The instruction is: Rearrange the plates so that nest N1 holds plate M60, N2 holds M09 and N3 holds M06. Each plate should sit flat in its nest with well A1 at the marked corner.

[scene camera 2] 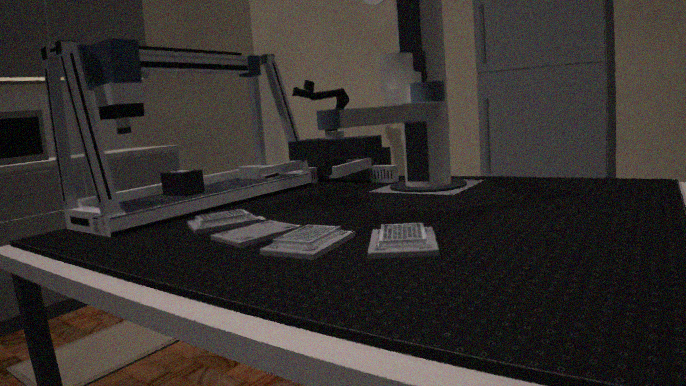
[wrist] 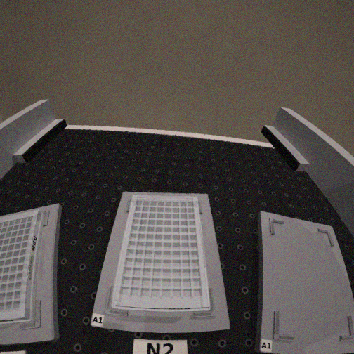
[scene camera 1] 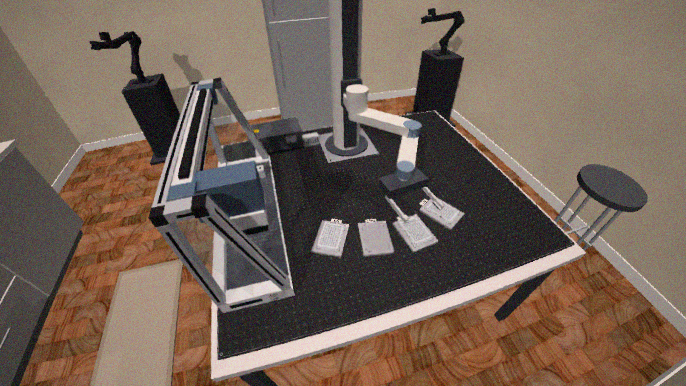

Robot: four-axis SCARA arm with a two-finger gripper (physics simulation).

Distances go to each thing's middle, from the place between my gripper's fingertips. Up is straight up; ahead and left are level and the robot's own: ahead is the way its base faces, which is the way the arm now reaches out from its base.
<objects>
Right now my hand is 140 mm above the nest N2 (scene camera 2: 340,239) and 30 mm past it. Round my hand: out nest (scene camera 2: 259,232): 170 mm to the right, 140 mm below, 50 mm behind; nest N1 (scene camera 2: 430,236): 170 mm to the left, 140 mm below, 90 mm behind.
</objects>
